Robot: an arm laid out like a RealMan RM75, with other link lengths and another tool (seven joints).
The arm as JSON. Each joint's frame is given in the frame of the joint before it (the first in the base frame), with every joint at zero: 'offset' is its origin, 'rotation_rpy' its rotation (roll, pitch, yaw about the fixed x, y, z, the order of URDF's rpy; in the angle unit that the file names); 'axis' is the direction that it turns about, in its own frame. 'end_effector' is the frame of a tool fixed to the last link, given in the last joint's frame.
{
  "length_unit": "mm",
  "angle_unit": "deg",
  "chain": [
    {
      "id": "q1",
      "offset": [
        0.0,
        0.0,
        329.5
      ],
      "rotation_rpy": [
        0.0,
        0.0,
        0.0
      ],
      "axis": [
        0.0,
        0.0,
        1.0
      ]
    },
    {
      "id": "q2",
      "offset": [
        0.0,
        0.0,
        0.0
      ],
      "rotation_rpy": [
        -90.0,
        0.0,
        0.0
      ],
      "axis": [
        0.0,
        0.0,
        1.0
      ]
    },
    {
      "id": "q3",
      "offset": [
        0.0,
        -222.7,
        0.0
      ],
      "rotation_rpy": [
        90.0,
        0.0,
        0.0
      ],
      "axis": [
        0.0,
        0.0,
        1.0
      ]
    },
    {
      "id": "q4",
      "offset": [
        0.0,
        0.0,
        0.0
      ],
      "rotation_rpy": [
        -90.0,
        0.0,
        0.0
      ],
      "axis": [
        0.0,
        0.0,
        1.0
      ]
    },
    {
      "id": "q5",
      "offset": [
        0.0,
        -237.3,
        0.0
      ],
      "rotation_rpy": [
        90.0,
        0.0,
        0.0
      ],
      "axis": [
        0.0,
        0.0,
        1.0
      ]
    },
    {
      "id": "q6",
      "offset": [
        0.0,
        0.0,
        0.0
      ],
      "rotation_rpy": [
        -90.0,
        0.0,
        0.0
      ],
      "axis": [
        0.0,
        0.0,
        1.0
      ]
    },
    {
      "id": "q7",
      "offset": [
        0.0,
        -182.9,
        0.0
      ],
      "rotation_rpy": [
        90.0,
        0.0,
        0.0
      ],
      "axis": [
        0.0,
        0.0,
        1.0
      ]
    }
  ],
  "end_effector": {
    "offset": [
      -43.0,
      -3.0,
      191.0
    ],
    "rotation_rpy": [
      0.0,
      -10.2,
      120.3
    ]
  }
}
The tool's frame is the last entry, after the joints.
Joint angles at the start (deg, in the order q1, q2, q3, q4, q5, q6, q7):
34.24, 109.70, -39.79, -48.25, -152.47, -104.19, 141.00
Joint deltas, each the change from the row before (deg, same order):
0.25, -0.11, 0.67, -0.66, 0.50, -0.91, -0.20
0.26, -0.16, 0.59, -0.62, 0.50, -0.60, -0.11
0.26, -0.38, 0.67, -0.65, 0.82, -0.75, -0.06
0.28, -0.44, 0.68, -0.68, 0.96, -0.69, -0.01
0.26, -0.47, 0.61, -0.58, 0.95, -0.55, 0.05
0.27, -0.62, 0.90, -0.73, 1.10, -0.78, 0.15
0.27, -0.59, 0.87, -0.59, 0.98, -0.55, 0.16
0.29, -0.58, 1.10, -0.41, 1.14, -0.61, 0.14
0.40, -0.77, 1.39, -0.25, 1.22, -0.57, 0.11
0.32, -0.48, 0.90, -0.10, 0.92, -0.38, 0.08
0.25, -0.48, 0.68, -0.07, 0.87, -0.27, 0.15
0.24, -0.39, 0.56, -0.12, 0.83, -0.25, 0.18
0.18, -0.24, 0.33, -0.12, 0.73, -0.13, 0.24
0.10, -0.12, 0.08, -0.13, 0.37, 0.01, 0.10
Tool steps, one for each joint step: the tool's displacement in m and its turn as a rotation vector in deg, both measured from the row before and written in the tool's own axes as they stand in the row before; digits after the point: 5 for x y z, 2 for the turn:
0.00632, 0.00076, -0.00605, -0.28, 0.90, -0.49
0.00557, 0.00267, -0.00613, -0.55, 0.76, -0.39
0.00642, 0.00350, -0.00824, -0.69, 1.00, -0.38
0.00704, 0.00451, -0.00904, -0.85, 1.08, -0.40
0.00645, 0.00483, -0.00862, -0.87, 1.00, -0.32
0.00724, 0.00570, -0.01104, -1.05, 1.24, -0.22
0.00652, 0.00616, -0.01012, -1.09, 1.12, -0.15
0.00819, 0.00573, -0.01026, -1.01, 1.50, -0.11
0.00912, 0.00745, -0.01204, -1.26, 1.72, -0.08
0.00748, 0.00468, -0.00769, -0.78, 1.27, -0.16
0.00629, 0.00443, -0.00682, -0.72, 1.05, -0.10
0.00628, 0.00385, -0.00599, -0.63, 0.97, -0.15
0.00541, 0.00292, -0.00415, -0.46, 0.77, -0.10
0.00269, 0.00197, -0.00211, -0.32, 0.30, -0.14

